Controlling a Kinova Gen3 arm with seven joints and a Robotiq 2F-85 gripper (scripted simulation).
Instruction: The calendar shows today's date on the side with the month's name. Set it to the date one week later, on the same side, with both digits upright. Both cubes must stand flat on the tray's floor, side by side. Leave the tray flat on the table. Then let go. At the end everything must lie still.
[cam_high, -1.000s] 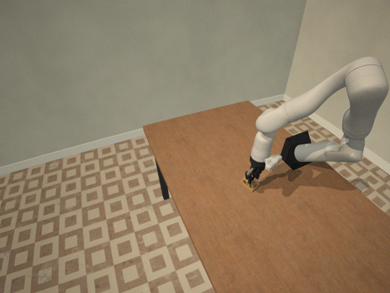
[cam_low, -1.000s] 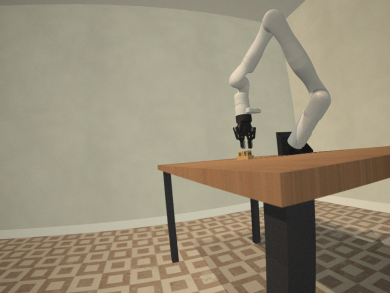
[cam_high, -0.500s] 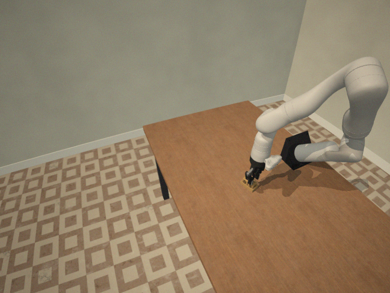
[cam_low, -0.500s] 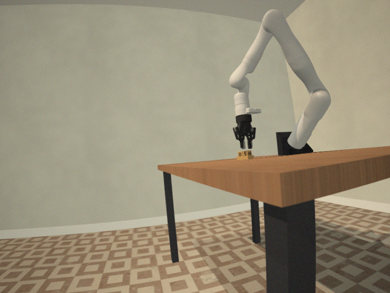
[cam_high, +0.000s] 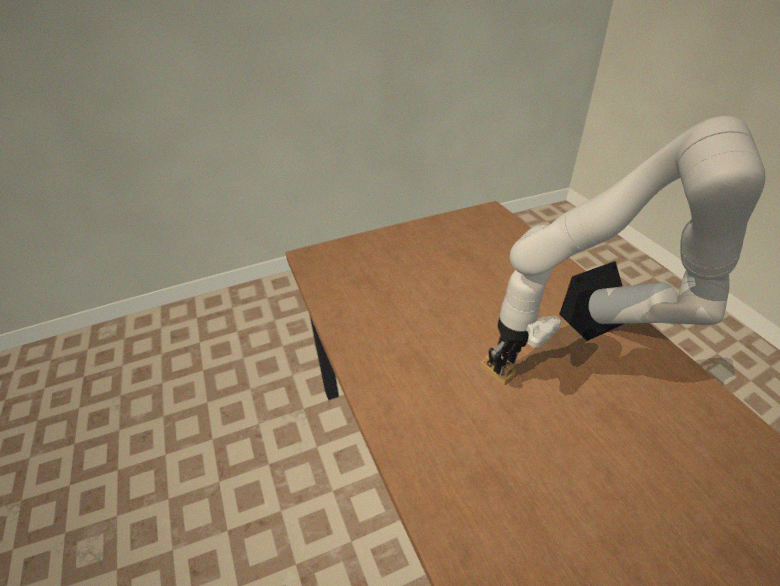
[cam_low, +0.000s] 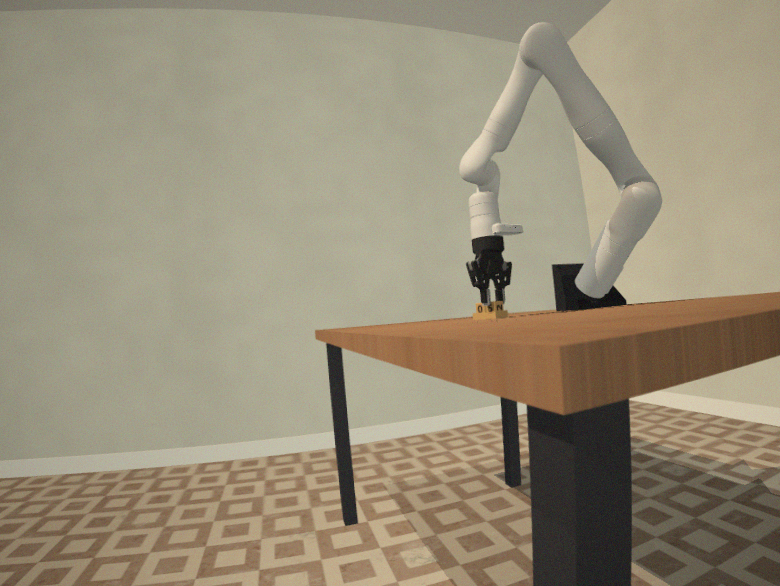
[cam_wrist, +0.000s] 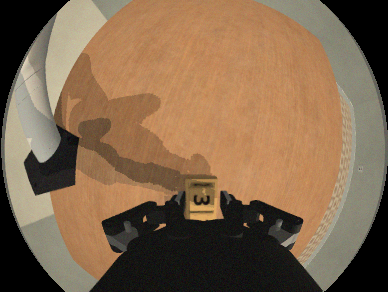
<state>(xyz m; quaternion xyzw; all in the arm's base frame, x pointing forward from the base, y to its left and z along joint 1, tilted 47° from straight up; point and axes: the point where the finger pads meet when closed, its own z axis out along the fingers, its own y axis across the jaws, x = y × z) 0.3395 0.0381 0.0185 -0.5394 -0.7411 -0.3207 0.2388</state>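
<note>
Now: the tray 20 mm to the right of my hand and 40 mm below it.
</note>
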